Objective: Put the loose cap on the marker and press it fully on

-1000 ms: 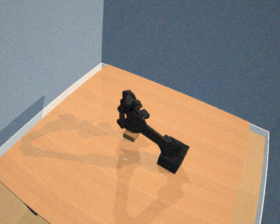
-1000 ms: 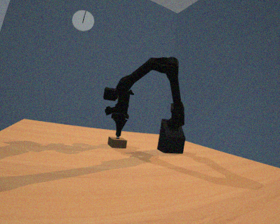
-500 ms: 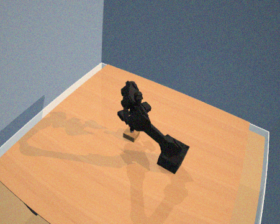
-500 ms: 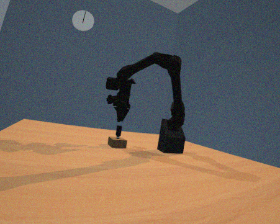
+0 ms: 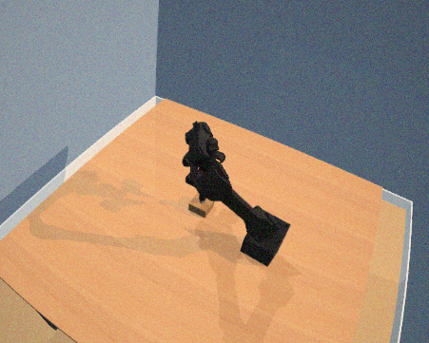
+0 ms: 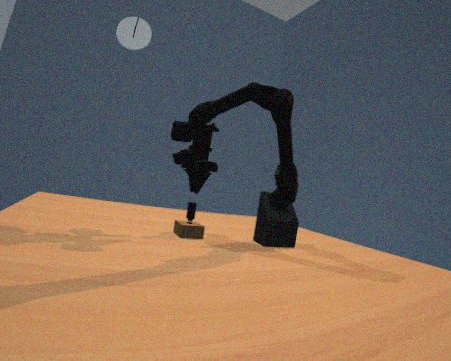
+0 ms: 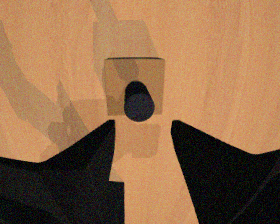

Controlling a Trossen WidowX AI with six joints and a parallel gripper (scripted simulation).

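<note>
The marker cap lies 6 cm below my gripper tip. The rest, counted from my gripper tip: holder block: 12 cm below.
</note>
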